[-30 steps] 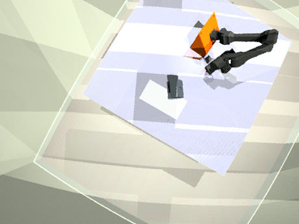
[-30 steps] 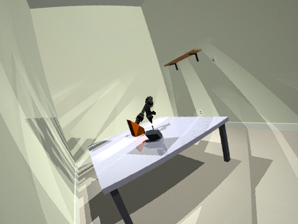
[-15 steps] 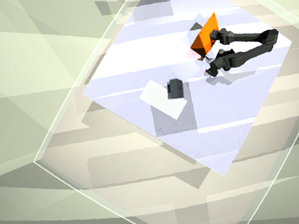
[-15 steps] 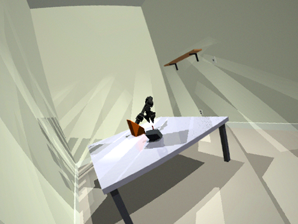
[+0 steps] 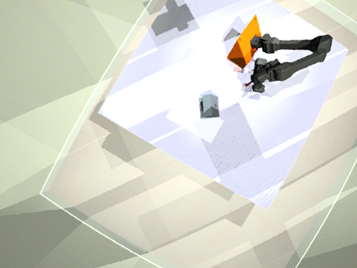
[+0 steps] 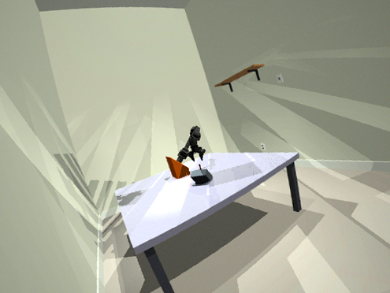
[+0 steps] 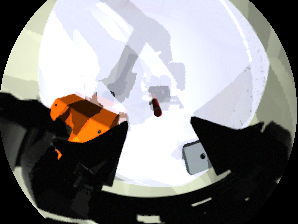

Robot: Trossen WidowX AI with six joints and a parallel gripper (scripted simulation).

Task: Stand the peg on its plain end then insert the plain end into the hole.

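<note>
The red peg is 50 mm below my gripper tip. Round my gripper tip: grey sloped panel 270 mm ahead, 100 mm to the right, 60 mm below.
</note>
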